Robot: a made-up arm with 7 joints.
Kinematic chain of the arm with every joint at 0, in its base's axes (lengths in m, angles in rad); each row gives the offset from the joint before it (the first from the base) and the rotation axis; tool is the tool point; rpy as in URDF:
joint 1: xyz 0 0 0 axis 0.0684 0.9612 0.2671
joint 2: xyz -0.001 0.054 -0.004 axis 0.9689 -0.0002 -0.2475
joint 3: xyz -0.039 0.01 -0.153 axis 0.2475 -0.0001 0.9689
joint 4: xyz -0.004 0 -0.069 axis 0.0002 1 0
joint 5: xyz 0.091 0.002 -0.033 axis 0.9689 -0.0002 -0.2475
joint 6: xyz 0.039 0 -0.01 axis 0.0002 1 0
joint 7: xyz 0.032 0 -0.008 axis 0.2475 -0.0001 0.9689
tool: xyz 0 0 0 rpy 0 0.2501 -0.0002
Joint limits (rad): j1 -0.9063..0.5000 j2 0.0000..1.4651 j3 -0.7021..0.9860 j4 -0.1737..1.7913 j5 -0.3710..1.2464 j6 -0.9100..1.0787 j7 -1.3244..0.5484
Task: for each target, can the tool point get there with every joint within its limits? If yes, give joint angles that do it. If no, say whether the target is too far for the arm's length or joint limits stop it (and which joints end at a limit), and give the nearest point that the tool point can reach.
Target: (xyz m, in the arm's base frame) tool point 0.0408 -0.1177 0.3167
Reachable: no: joint limits stop it (at a limit: joint 1, joint 2, joint 4, joint 6) | nearest point 0.1057 0.2218 0.1588 | short by 0.380 m
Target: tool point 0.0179 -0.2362 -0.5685
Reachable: no: too far | nearest point 0.0232 -0.0237 -0.3674 | short by 0.293 m
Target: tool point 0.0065 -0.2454 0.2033
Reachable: no: joint limits stop it (at a limit: joint 1, joint 2, joint 3, joint 4, joint 6) | nearest point 0.1920 -0.0917 -0.0841 | short by 0.375 m
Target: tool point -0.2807 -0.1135 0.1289
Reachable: no: joint limits stop it (at a limit: joint 1, joint 2, joint 4, joint 6) | nearest point -0.2903 0.0215 -0.2381 | short by 0.391 m
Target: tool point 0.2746 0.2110 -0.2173
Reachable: yes | joints -0.6906 0.6554 -0.2662 0.7725 0.6434 0.1462 -0.2642
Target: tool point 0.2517 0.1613 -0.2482
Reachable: yes | joints -0.5826 0.2259 0.4362 0.5979 0.6405 -0.1327 -0.9077
